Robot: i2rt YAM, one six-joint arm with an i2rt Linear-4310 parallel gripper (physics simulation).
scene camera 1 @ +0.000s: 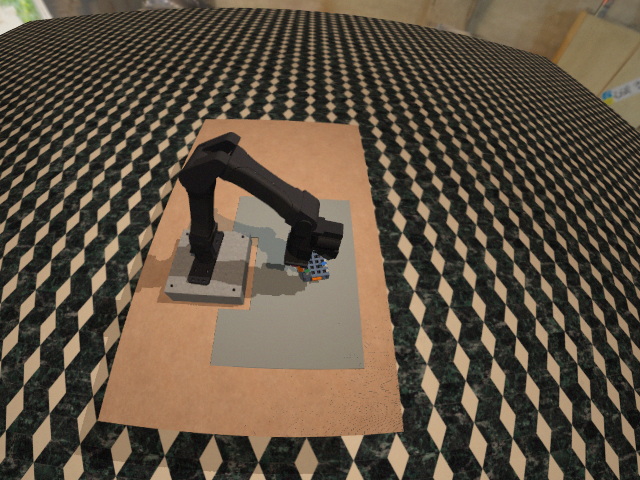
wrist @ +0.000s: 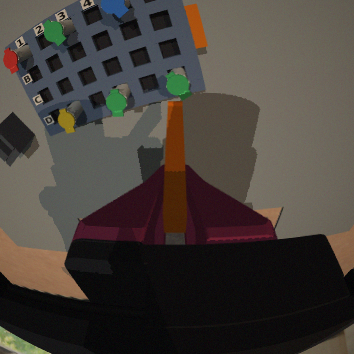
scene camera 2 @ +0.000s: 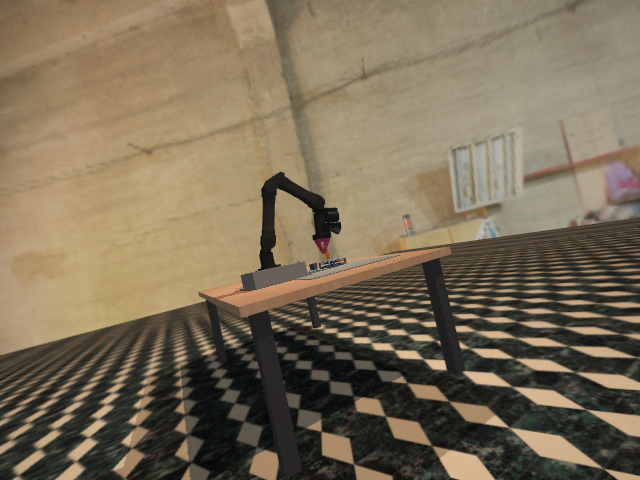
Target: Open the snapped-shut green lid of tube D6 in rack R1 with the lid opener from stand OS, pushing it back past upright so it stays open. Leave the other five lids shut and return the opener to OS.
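Frame: origin at the arm's base, x up, y right, z ahead, level; metres.
Seen in the pictures: gripper, fingertip midpoint: (scene camera 1: 294, 264) (wrist: 174, 173) (scene camera 2: 323, 253); arm's base, link origin: (scene camera 1: 206, 256) (scene camera 2: 268, 268).
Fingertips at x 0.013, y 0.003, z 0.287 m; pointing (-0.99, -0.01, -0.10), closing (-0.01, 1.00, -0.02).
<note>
Offsets run from my fingertips to a thing's middle. "spot": to the spot under its first point. Level surfaces: height alone.
My gripper (wrist: 174, 173) (scene camera 2: 322, 245) has dark red fingers and is shut on the orange lid opener {dx +0.005, dy +0.001, dz +0.018 m} (wrist: 174, 140) (scene camera 2: 327, 255), which points straight ahead and down. In the wrist view the opener's tip lies just in front of the green lid of tube D6 {spot: dx -0.028, dy +0.003, dz +0.043 m} (wrist: 178, 84), at the near right corner of the blue-grey rack R1 {dx -0.052, dy -0.048, dz +0.060 m} (wrist: 192, 63) (scene camera 1: 319, 271) (scene camera 2: 328, 263). That lid sits on its tube like the others. The other lids are red {dx -0.031, dy -0.105, dz +0.075 m} (wrist: 10, 60), green {dx -0.031, dy -0.068, dz +0.084 m} (wrist: 54, 32), blue {dx -0.031, dy -0.030, dz +0.093 m} (wrist: 114, 6), yellow {dx -0.031, dy -0.073, dz +0.023 m} (wrist: 67, 120) and green {dx -0.031, dy -0.035, dz +0.032 m} (wrist: 116, 102). In scene camera 1 the wrist hides the fingers.
The black stand OS {dx -0.060, dy -0.165, dz -0.004 m} (wrist: 14, 135) stands on the grey mat {dx -0.076 m} (scene camera 1: 290, 329) left of the rack. An orange tab {spot: dx -0.053, dy +0.015, dz +0.075 m} (wrist: 196, 26) sticks out of the rack's right side. The arm's grey base plate (scene camera 1: 232, 267) sits on the wooden table {dx -0.080 m} (scene camera 1: 175, 381).
</note>
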